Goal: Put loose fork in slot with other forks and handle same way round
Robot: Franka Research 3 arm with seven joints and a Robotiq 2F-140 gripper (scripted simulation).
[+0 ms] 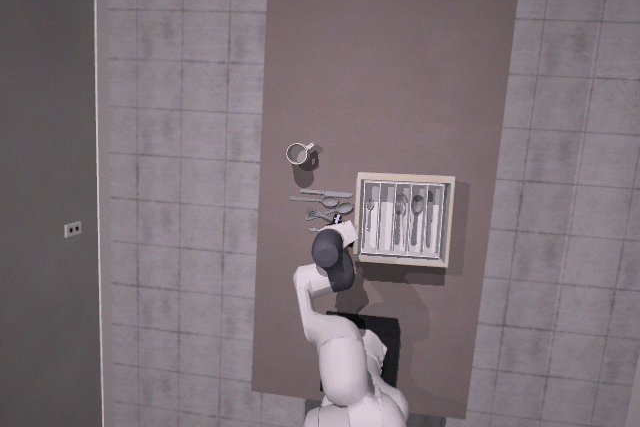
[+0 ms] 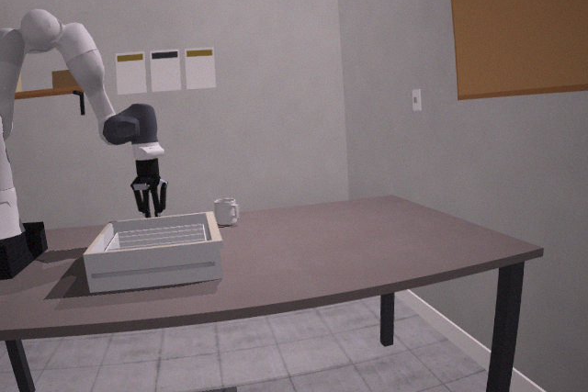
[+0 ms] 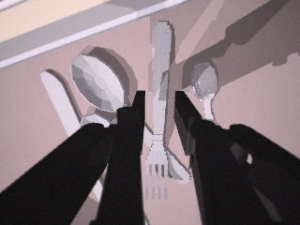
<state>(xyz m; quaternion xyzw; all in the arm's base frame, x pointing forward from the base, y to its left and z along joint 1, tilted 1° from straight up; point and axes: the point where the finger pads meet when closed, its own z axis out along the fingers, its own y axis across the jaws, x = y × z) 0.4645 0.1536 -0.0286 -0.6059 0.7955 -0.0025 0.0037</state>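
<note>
Right now my hand is 6 cm above the spoon, 5 cm past it and 2 cm to the right of it. Also, from my hand: knife: 11 cm ahead, 7 cm to the left, 6 cm below; then white mug: 26 cm ahead, 16 cm to the left, 3 cm below.
</note>
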